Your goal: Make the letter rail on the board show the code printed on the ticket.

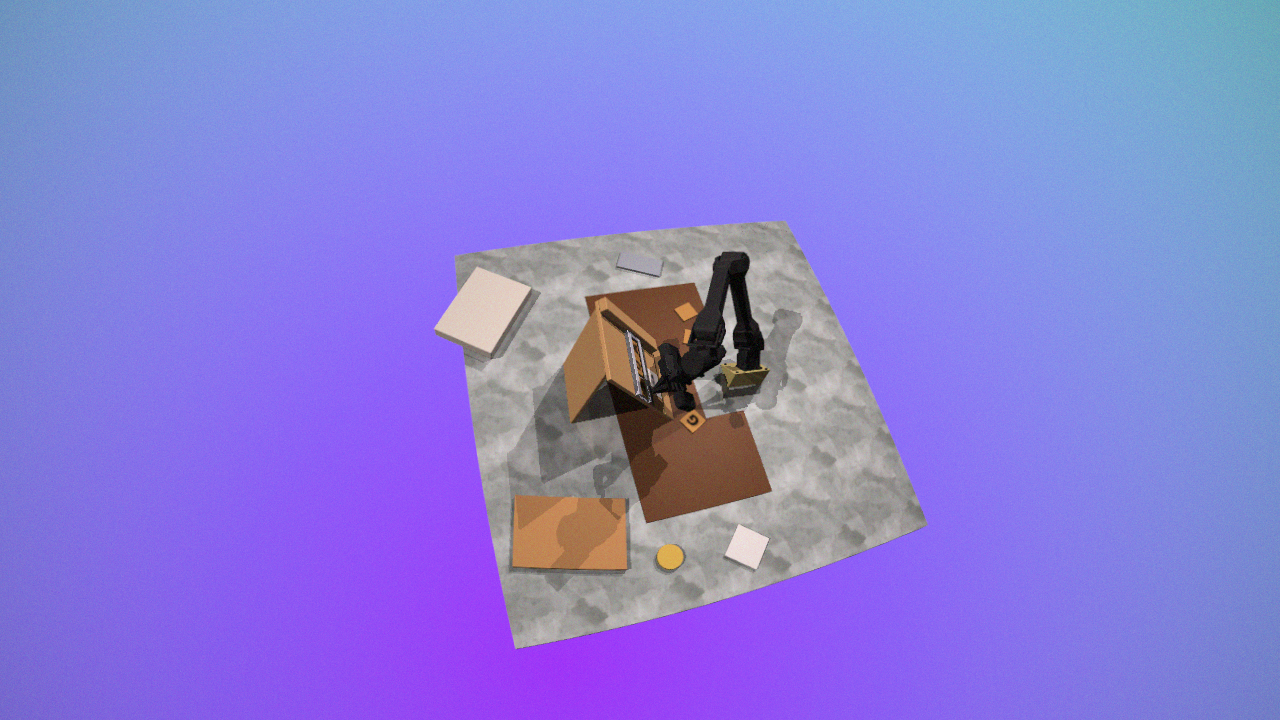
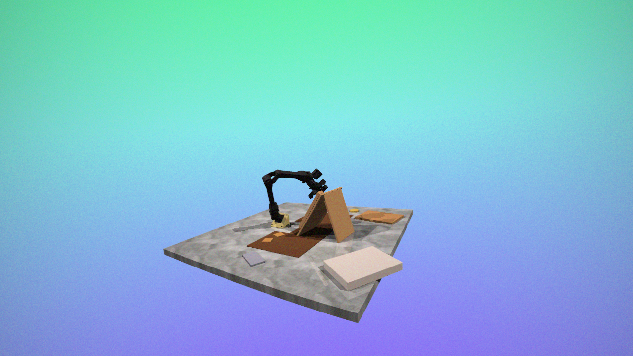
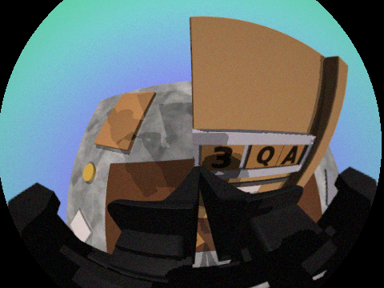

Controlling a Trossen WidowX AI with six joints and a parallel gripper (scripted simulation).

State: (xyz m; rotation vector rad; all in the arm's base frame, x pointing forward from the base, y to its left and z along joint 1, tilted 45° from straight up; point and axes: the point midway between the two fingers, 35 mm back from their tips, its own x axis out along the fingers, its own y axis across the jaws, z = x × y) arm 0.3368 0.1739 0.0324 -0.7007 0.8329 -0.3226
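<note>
My gripper tip is 40 mm past the white ticket, 80 mm to the left of it and 100 mm above it. The rest, counted from my gripper tip: orange panel (270 mm ahead, 300 mm to the left, 180 mm below); brown mat (150 mm behind, 90 mm to the right, 180 mm below); yellow disc (20 mm ahead, 410 mm to the left, 180 mm below).
</note>
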